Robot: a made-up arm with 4 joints. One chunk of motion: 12 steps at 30 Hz.
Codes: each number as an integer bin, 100 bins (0 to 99) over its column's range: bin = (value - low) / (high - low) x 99, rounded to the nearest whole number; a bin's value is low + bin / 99 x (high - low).
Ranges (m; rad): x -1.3..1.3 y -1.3..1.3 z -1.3..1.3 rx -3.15..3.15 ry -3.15..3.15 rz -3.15..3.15
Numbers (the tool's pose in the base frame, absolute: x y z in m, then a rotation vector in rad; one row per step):
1: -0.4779 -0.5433 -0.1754 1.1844 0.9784 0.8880
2: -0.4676 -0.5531 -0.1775 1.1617 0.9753 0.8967
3: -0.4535 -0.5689 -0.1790 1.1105 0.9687 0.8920
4: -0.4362 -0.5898 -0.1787 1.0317 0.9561 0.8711
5: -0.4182 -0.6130 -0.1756 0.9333 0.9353 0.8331
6: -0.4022 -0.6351 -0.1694 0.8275 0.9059 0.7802
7: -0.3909 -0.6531 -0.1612 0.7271 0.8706 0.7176
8: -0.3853 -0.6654 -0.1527 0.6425 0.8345 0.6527
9: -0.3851 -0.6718 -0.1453 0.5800 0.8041 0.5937
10: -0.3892 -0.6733 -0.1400 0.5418 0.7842 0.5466
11: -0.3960 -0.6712 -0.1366 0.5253 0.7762 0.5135
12: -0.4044 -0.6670 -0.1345 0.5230 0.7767 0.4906
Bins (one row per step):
1: 31 29 43 68 65 63
2: 32 28 43 68 65 64
3: 32 28 43 67 65 64
4: 33 27 43 66 65 63
5: 34 26 43 64 64 63
6: 34 25 43 63 64 62
7: 35 25 43 61 63 61
8: 35 24 44 60 63 60
9: 35 24 44 59 62 59
10: 35 24 44 58 62 58
11: 34 24 44 58 62 58
12: 34 24 44 58 62 57

